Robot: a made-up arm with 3 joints. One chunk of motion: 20 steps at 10 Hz.
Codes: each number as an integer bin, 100 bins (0 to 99) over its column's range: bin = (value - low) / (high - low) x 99, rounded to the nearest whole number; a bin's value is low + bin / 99 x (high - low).
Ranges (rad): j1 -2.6..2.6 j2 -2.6..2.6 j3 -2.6..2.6
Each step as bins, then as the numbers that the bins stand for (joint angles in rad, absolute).
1 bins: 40 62 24
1 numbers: -0.4990 0.6566 -1.3394
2 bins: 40 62 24
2 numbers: -0.4990 0.6566 -1.3394
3 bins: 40 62 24
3 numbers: -0.4990 0.6566 -1.3394
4 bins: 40 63 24
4 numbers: -0.4990 0.7091 -1.3394
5 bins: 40 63 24
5 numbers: -0.4990 0.7091 -1.3394
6 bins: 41 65 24
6 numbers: -0.4465 0.8141 -1.3394
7 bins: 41 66 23
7 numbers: -0.4465 0.8667 -1.3919
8 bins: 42 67 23
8 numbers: -0.3939 0.9192 -1.3919
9 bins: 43 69 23
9 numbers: -0.3414 1.0242 -1.3919
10 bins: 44 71 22
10 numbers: -0.2889 1.1293 -1.4444
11 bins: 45 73 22
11 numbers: -0.2364 1.2343 -1.4444
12 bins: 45 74 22
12 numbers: -0.2364 1.2869 -1.4444
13 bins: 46 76 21
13 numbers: -0.1838 1.3919 -1.4970
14 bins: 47 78 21
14 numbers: -0.1313 1.4970 -1.4970
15 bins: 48 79 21
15 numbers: -0.0788 1.5495 -1.4970
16 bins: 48 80 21
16 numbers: -0.0788 1.6020 -1.4970
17 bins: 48 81 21
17 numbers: -0.0788 1.6545 -1.4970
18 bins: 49 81 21
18 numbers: -0.0263 1.6545 -1.4970
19 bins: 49 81 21
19 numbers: -0.0263 1.6545 -1.4970
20 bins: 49 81 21
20 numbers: -0.0263 1.6545 -1.4970
